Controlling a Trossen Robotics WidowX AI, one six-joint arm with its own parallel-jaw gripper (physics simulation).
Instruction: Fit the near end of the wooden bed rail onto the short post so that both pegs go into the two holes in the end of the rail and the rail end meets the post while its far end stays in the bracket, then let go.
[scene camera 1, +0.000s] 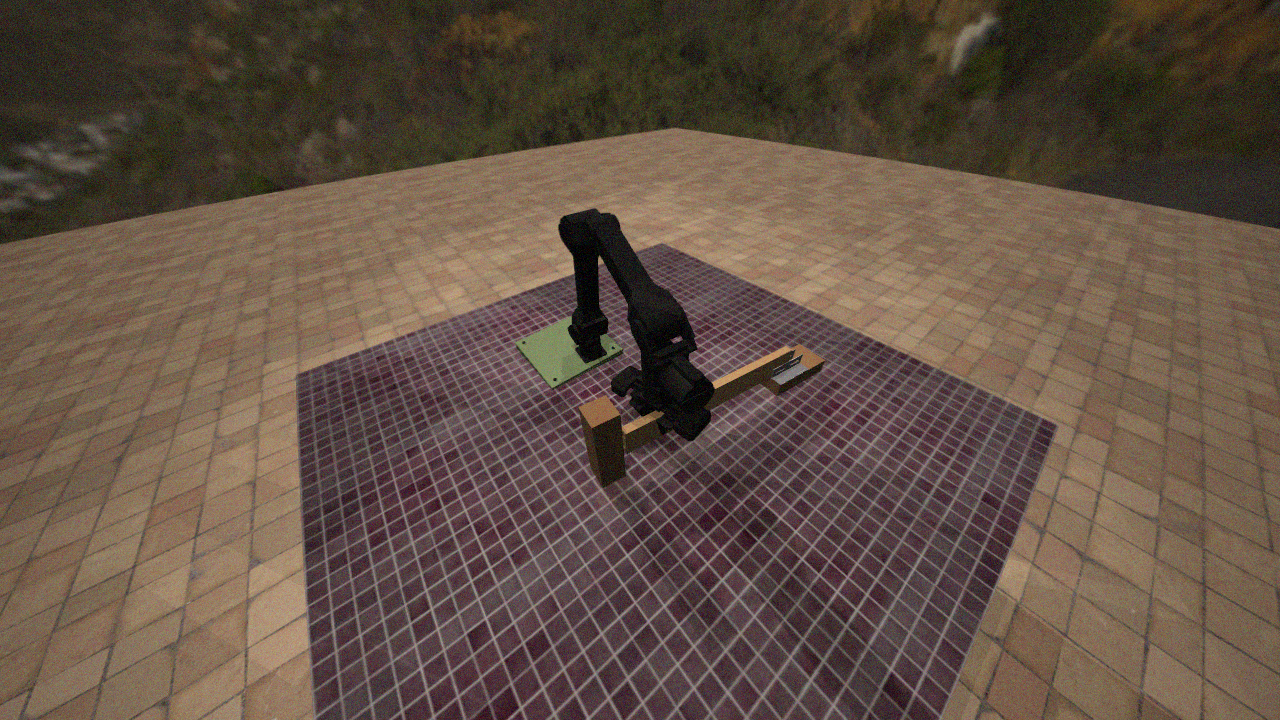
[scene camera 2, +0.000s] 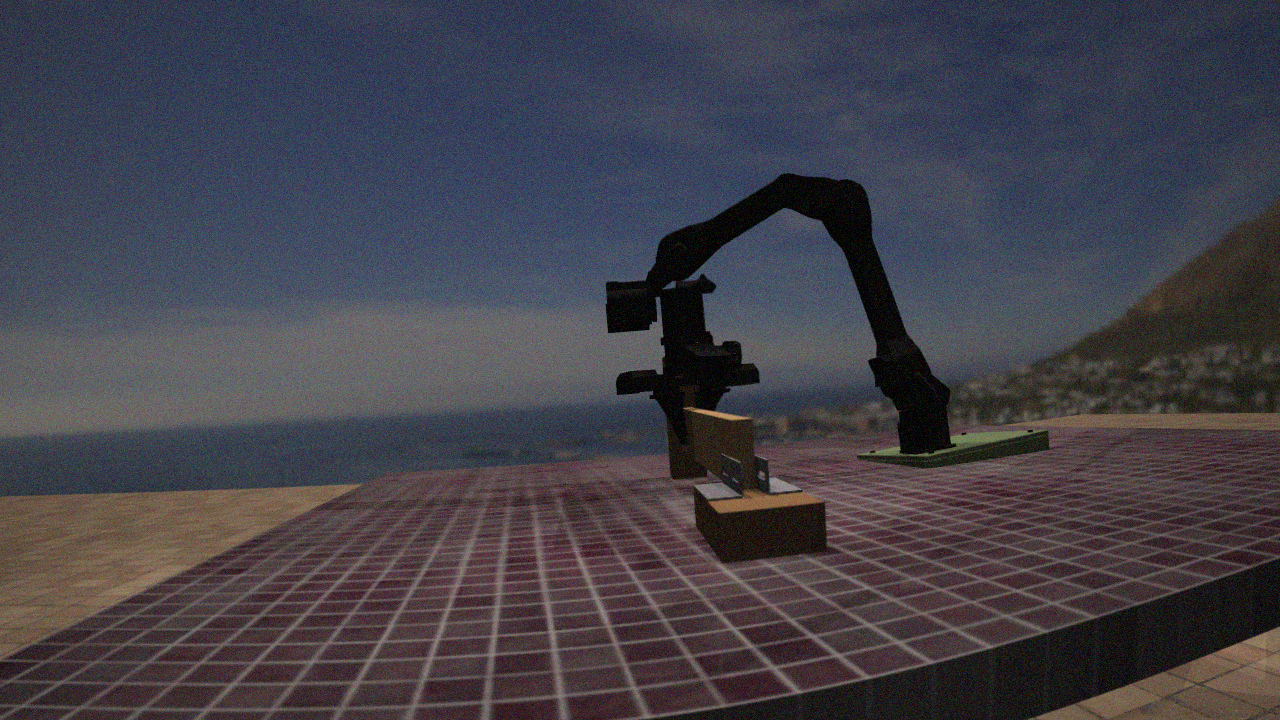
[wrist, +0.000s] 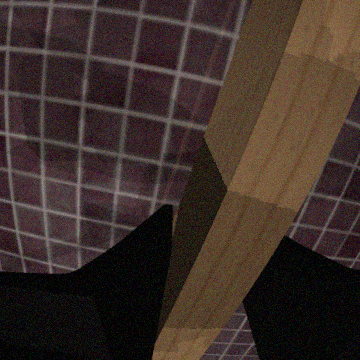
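Pixels of known places: gripper, fingertip midpoint: (scene camera 1: 658, 428) (wrist: 197, 213); arm's base, link origin: (scene camera 1: 591, 351) (scene camera 2: 927, 450).
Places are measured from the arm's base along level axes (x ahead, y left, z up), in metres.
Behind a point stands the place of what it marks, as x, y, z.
The wooden bed rail (scene camera 1: 747, 379) {0.339, 0.217, 0.060} (scene camera 2: 721, 437) {0.339, 0.294, 0.063} (wrist: 285, 135) stands on its narrow edge. Its far end sits between the upright metal plates of the bracket (scene camera 1: 808, 359) {0.344, 0.430, 0.020} (scene camera 2: 762, 530) {0.338, 0.462, 0.005}. In scene camera 1 its near end appears right up against the side of the short post (scene camera 1: 605, 444) {0.356, -0.130, 0.109} (scene camera 2: 684, 461) {0.338, -0.099, 0.009}; whether a small gap is left cannot be told. The pegs and holes are hidden. My gripper (scene camera 2: 694, 419) {0.332, -0.009, 0.039} (wrist: 197, 213) {0.332, -0.009, 0.039} is shut on the rail from above, nearer the post than the bracket, with one finger on each side.
The arm's base stands on a green plate (scene camera 1: 547, 360) {-0.032, -0.111, -0.002} (scene camera 2: 1002, 441) {-0.089, 0.062, 0.006}, behind the rail in scene camera 1. A purple tiled surface (scene camera 1: 501, 573) {0.400, -0.349, -0.016} (scene camera 2: 447, 608) {0.545, 0.537, -0.016} lies under the parts, with beige paving (scene camera 1: 179, 501) around it.
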